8 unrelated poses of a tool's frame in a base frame.
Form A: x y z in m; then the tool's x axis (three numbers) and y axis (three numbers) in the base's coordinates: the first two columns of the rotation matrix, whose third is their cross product.
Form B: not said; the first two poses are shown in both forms.
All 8 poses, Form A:
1: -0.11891, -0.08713, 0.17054, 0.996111, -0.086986, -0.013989, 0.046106, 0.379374, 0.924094
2: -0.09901, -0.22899, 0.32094, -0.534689, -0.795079, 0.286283, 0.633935, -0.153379, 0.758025
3: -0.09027, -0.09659, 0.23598, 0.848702, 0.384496, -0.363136, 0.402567, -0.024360, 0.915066
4: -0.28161, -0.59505, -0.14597, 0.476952, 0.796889, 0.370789, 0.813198, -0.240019, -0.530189
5: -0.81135, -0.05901, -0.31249, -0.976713, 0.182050, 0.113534, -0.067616, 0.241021, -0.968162
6: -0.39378, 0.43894, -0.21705, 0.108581, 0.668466, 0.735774, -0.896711, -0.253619, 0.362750
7: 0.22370, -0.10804, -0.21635, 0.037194, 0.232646, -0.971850, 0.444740, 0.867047, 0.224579
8: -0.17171, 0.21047, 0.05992, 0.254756, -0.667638, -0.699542, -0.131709, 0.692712, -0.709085
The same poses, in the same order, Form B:
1: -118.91, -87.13, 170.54, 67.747, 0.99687, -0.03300, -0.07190
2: -99.01, -228.99, 320.94, 123.437, 0.10260, -0.50633, -0.85621
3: -90.27, -96.59, 235.98, 100.111, 0.93343, 0.35863, -0.00918
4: -281.61, -595.05, -145.97, 139.710, -0.83862, -0.54457, -0.01261
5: -811.35, -59.01, -312.49, 168.349, -0.03681, -0.78521, 0.61813
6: -393.78, 438.94, -217.05, 106.653, 0.55420, -0.16005, 0.81685
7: 223.70, -108.04, -216.35, 94.789, 0.33374, 0.93664, -0.10642
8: -171.71, 210.47, 59.92, 88.968, -0.49101, 0.82890, -0.26801
